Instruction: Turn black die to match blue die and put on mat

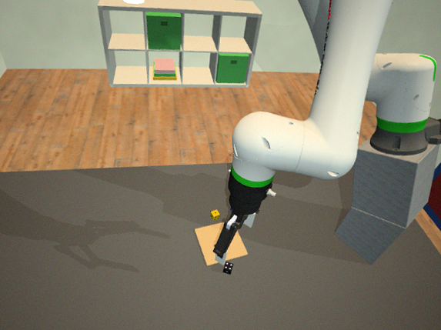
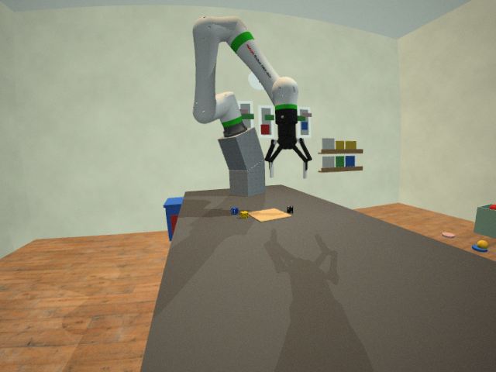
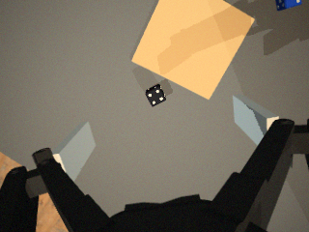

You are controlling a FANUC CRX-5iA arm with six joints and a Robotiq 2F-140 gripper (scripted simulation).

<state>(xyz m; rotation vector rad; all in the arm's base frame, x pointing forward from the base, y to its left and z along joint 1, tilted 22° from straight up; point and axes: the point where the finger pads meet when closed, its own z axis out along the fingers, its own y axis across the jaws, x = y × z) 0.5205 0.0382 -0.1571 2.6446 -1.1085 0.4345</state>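
The black die is 150 mm below my hand and 10 mm to the left of it. Also, from my hand: blue die (220 mm to the right, 150 mm below, 80 mm behind); then yellow die (200 mm to the right, 150 mm below); then tan mat (160 mm below, 90 mm to the right).
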